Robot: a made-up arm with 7 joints.
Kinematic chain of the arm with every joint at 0, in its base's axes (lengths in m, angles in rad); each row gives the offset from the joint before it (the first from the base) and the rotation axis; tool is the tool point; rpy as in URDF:
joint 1: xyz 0 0 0.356 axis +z
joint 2: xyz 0 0 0 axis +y
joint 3: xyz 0 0 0.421 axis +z
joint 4: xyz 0.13 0 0 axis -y
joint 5: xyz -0.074 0 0.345 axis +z
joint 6: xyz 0 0 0 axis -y
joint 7: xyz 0.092 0 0 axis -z
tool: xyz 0 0 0 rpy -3.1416 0 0
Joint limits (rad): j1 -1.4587..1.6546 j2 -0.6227..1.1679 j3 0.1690..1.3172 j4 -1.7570..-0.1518 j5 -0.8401..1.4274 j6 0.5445..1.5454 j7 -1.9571..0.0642
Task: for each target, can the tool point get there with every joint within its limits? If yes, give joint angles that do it. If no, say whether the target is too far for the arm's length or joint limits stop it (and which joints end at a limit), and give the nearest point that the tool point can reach.
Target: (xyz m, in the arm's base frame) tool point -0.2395 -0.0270 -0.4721
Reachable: no: joint limits stop it (at a limit: joint 1, joint 2, joint 4) | nearest point -0.1988 0.4958 0.0372 | short by 0.731 m
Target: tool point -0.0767 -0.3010 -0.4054
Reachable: no: joint limits stop it (at a limit: joint 1, joint 2, joint 3, joint 4) | nearest point 0.1118 -0.5283 0.0117 | short by 0.511 m
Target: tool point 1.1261 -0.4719 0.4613
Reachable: no: too far | nearest point 0.8116 -0.3401 0.4361 | short by 0.342 m
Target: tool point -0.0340 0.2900 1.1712
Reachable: yes | joints 0.3702 -0.0303 1.1817 -0.4819 0.3772 1.0575 -1.4593
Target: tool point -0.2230 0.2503 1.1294
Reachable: yes | joints 0.1500 -0.3781 1.1281 -0.4561 0.2311 0.6997 -0.8823
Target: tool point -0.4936 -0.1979 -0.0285
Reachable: no: joint limits stop it (at a limit: joint 1, joint 2, joint 4, joint 6) | nearest point -0.4797 0.3781 0.2545 | short by 0.642 m
